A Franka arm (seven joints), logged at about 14 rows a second.
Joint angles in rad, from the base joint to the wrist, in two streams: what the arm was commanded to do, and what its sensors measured. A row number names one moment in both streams.
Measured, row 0: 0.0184 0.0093 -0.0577 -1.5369 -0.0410 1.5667 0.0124
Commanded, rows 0 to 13: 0.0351 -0.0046 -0.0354 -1.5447 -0.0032 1.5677 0.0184; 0.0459 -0.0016 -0.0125 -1.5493 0.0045 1.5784 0.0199; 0.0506 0.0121 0.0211 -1.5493 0.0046 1.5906 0.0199; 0.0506 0.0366 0.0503 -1.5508 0.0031 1.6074 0.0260; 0.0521 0.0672 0.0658 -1.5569 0.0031 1.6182 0.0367; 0.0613 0.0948 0.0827 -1.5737 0.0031 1.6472 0.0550; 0.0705 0.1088 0.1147 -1.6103 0.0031 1.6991 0.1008; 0.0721 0.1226 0.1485 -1.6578 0.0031 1.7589 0.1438; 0.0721 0.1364 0.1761 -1.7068 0.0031 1.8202 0.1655; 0.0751 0.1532 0.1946 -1.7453 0.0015 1.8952 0.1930; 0.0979 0.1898 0.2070 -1.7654 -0.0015 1.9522 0.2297; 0.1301 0.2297 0.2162 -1.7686 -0.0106 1.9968 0.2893; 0.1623 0.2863 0.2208 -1.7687 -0.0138 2.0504 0.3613; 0.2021 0.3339 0.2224 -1.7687 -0.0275 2.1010 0.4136
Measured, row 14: 0.1464 0.2604 0.2145 -1.7687 -0.0109 2.0289 0.3096
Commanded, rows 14 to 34: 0.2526 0.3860 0.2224 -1.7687 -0.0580 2.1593 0.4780; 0.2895 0.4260 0.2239 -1.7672 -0.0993 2.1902 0.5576; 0.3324 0.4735 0.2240 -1.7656 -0.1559 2.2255 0.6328; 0.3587 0.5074 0.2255 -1.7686 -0.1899 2.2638 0.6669; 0.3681 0.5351 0.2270 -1.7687 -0.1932 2.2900 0.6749; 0.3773 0.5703 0.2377 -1.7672 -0.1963 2.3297 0.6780; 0.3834 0.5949 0.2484 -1.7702 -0.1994 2.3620 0.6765; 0.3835 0.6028 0.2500 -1.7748 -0.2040 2.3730 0.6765; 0.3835 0.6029 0.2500 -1.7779 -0.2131 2.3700 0.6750; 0.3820 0.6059 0.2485 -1.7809 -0.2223 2.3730 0.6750; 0.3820 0.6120 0.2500 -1.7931 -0.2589 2.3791 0.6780; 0.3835 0.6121 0.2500 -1.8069 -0.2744 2.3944 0.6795; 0.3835 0.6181 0.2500 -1.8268 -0.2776 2.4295 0.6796; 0.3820 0.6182 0.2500 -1.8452 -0.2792 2.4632 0.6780; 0.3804 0.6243 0.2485 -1.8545 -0.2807 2.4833 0.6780; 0.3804 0.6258 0.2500 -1.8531 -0.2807 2.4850 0.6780; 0.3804 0.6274 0.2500 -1.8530 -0.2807 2.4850 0.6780; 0.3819 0.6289 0.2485 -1.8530 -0.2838 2.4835 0.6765; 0.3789 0.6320 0.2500 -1.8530 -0.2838 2.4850 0.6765; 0.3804 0.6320 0.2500 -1.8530 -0.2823 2.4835 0.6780; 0.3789 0.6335 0.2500 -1.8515 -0.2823 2.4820 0.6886
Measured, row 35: 0.3964 0.6379 0.2361 -1.8372 -0.2567 2.4693 0.6614
